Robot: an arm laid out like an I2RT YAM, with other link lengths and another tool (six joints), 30 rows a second.
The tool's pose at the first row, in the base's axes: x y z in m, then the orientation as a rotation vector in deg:
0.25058, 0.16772, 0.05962, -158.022, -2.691, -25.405
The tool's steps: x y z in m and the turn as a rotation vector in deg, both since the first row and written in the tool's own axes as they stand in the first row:
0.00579, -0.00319, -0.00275, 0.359, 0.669, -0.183
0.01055, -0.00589, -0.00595, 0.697, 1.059, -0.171
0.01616, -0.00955, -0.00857, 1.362, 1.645, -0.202
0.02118, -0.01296, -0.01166, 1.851, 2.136, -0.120
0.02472, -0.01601, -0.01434, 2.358, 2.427, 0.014
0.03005, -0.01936, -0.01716, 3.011, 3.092, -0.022
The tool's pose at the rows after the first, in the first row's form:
0.25499, 0.16965, 0.06492, -157.528, -2.854, -26.322
0.25833, 0.17099, 0.07014, -157.101, -2.812, -26.804
0.26256, 0.17341, 0.07543, -156.307, -2.849, -27.513
0.26612, 0.17545, 0.08086, -155.697, -2.718, -28.086
0.26842, 0.17732, 0.08536, -155.114, -2.569, -28.366
0.27236, 0.17939, 0.09063, -154.306, -2.592, -29.172

